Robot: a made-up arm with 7 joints.
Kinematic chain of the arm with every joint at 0, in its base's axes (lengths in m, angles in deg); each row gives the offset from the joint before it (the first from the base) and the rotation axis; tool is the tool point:
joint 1: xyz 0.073 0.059 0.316 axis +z
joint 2: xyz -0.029 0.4 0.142 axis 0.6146 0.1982 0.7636
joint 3: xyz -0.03 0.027 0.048 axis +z
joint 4: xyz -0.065 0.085 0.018 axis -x
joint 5: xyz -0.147 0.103 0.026 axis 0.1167 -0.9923 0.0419
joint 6: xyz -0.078 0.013 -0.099 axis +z
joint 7: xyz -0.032 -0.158 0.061 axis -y
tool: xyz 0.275 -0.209 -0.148
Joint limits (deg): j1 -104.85..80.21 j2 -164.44..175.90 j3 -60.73..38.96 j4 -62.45..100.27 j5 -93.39..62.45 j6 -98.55..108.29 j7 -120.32..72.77
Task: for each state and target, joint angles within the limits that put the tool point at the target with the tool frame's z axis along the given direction. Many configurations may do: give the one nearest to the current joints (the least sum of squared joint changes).
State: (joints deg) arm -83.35 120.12 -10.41 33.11 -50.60 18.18 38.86
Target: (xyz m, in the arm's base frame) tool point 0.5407 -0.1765 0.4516 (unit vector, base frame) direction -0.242 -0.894 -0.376
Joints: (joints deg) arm -104.81 165.69 6.18 1.19 -32.97 8.52 66.62
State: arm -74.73 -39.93 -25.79 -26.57 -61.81 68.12 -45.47
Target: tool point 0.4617 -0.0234 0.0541 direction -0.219 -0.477 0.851
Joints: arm -82.87 -61.67 -42.82 -17.12 -39.65 59.45 -36.88
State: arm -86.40 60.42 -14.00 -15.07 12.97 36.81 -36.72
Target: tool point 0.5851 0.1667 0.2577 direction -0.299 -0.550 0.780
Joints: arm -87.86 34.94 -15.52 -22.07 15.71 25.50 -40.00
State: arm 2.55 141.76 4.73 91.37 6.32 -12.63 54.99
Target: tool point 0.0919 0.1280 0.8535 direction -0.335 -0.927 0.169
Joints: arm 33.11 112.85 -24.19 91.19 -7.47 -22.30 68.56
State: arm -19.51 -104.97 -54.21 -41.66 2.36 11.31 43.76
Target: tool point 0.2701 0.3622 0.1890 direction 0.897 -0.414 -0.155
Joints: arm -29.95 -162.79 -60.73 -18.83 -1.52 -15.31 32.26
